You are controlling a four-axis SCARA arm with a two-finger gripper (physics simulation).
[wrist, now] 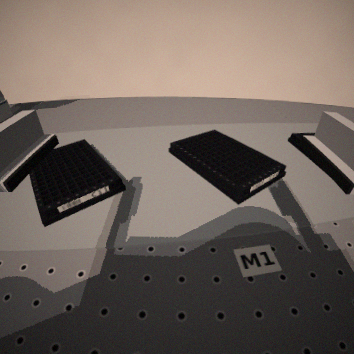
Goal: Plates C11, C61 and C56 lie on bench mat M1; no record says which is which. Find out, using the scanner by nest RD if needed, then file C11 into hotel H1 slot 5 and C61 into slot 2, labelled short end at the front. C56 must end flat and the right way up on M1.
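Places are measured from the arm's base along level axes (x left, y back, z up), in centimetres.
Where they show: gripper, fingertip midpoint: [178, 123].
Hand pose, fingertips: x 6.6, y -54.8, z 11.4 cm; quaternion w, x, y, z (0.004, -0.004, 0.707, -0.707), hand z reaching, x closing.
Observation:
After its pixels a point has its place.
A black plate [77, 175] @(z 2.6, x 17.9, y -61.8 cm) lies flat at the left; the white label on its near side is blurred, and its right part looks like C11. A second black plate [225, 162] @(z 2.6, x 1.0, y -64.8 cm) lies flat in the middle, turned at an angle; the small label on its near right end is not readable. Both lie on a light area of bench mat M1 [160, 200]. My gripper [178, 123] @(z 11.4, x 6.5, y -54.8 cm) is open and empty. Its left finger overlaps the left plate's edge in view; the middle plate shows between the fingers. A dark edge shows by the right finger; I cannot tell if it is another plate.
The M1 tag [258, 260] @(z 1.3, x 0.2, y -52.7 cm) sits on the perforated bench surface [165, 297] @(z 1.3, x 7.3, y -49.9 cm) in front of the plates. Shadows of the arm and fingers fall across the bench. A plain wall rises behind. The hotel, the scanner and nest RD cannot be made out.

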